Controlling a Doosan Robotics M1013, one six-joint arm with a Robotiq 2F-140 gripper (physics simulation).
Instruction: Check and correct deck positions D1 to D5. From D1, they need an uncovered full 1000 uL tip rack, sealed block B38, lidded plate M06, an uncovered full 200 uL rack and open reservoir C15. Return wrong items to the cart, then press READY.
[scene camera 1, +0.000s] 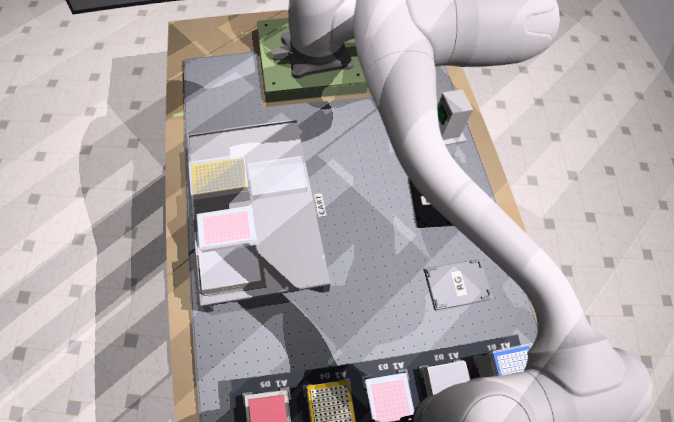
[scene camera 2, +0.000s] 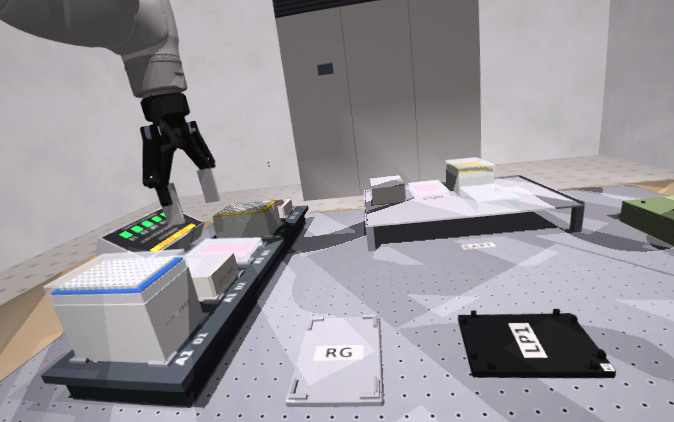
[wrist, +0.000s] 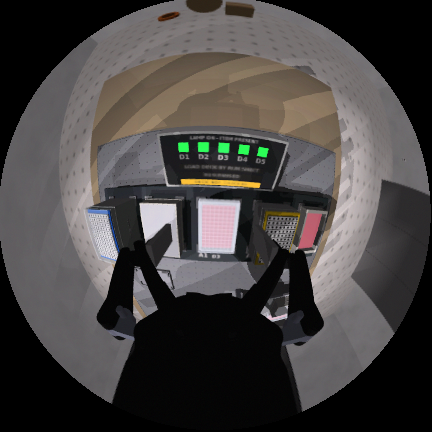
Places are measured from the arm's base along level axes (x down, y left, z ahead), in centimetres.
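Pixels of known places: gripper, fingertip midpoint: (scene camera 2: 197, 211) (wrist: 212, 233); arm's base, link origin: (scene camera 1: 316, 51).
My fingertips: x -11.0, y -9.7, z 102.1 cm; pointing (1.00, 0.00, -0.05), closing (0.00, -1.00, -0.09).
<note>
Ahead of a thing's pixels: the offset from my fingertips to its top centre. "*": to the spot under its first point.
A blue-edged tip rack {dx -0.4, dy +23.9, dz -0.4 cm} (scene camera 1: 511, 361) (scene camera 2: 117, 275) (wrist: 102, 232) stands at D1; clear edges show around its top, perhaps a cover. A whitish block {dx +5.7, dy +11.6, dz -1.9 cm} (scene camera 1: 446, 376) (scene camera 2: 215, 275) (wrist: 155, 217) sits at D2, label unreadable. A pink plate {dx +7.7, dy -0.7, dz -3.2 cm} (scene camera 1: 390, 397) (scene camera 2: 225, 248) (wrist: 218, 225) with a clear rim sits at D3. A yellow-edged rack {dx +3.4, dy -13.0, dz -5.0 cm} (scene camera 1: 330, 402) (scene camera 2: 245, 225) (wrist: 282, 225) with dark dots stands at D4. A red-filled reservoir {dx +6.8, dy -25.3, dz -6.5 cm} (scene camera 1: 267, 409) (scene camera 2: 286, 209) (wrist: 310, 230) sits at D5. My gripper (scene camera 2: 193, 207) (wrist: 212, 233) is open and empty above the deck, around D3. READY is not identifiable.
The cart {dx +8.3, dy -18.2, dz -55.4 cm} (scene camera 1: 290, 240) (scene camera 2: 425, 211) holds a yellow rack {dx +1.8, dy -24.5, dz -61.2 cm} (scene camera 1: 218, 175) (scene camera 2: 470, 170), a clear lid-like piece {dx +6.4, dy -11.1, dz -60.2 cm} (scene camera 1: 277, 175), a pink plate {dx +7.2, dy -25.3, dz -50.5 cm} (scene camera 1: 226, 227) and a whitish block {dx +4.7, dy -26.1, dz -39.7 cm} (scene camera 1: 229, 270). The panel {* dx +4.4, dy -2.0, dz +8.2 cm} (wrist: 220, 175) shows green D1 to D5 lamps and a yellow bar. RG {dx +13.5, dy +24.8, dz -25.4 cm} (scene camera 2: 337, 380) and LP1 {* dx +13.9, dy +25.7, dz -42.8 cm} (scene camera 2: 480, 340) lie nearby.
</note>
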